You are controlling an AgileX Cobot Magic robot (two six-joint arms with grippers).
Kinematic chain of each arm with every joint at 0, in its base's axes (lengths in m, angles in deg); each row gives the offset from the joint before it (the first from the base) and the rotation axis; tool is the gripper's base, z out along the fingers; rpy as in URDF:
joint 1: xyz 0 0 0.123 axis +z
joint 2: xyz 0 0 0 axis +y
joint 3: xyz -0.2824 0 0.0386 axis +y
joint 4: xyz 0.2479 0 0.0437 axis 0.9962 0 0.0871
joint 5: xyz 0 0 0 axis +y
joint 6: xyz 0.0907 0 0.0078 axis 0.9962 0 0.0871
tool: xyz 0 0 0 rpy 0 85 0
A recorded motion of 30 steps. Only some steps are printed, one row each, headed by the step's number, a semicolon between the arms.
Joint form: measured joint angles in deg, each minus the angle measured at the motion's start. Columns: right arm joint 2, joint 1, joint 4, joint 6, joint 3, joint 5; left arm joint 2, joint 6, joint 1, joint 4, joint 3, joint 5.
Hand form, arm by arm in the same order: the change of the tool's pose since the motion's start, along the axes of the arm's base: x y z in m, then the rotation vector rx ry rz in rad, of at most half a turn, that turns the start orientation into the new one. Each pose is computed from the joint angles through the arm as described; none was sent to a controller.
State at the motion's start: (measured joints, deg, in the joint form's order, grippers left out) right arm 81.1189 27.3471 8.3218 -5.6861 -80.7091 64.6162; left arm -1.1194 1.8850 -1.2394 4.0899 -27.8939 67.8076
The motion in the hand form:
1: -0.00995 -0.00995 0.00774 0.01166 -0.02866 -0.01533; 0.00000 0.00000 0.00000 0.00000 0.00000 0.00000
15: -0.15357 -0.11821 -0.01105 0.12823 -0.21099 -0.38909; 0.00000 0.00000 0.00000 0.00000 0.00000 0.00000
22: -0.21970 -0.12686 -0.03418 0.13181 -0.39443 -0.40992; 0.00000 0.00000 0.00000 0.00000 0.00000 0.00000
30: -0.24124 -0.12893 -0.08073 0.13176 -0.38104 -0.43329; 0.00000 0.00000 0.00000 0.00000 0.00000 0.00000
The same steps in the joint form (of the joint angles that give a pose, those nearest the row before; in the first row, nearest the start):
1: -2.95 -0.84 -0.15 0.00 1.33 -0.15; 0.00 0.00 0.00 0.00 0.00 0.00
15: -42.49 -22.78 3.62 0.21 29.74 -0.86; 0.00 0.00 0.00 0.00 0.00 0.00
22: -61.41 -24.88 2.00 -0.72 38.25 -0.35; 0.00 0.00 0.00 0.00 0.00 0.00
30: -71.86 -24.88 1.10 0.96 48.06 0.82; 0.00 0.00 0.00 0.00 0.00 0.00

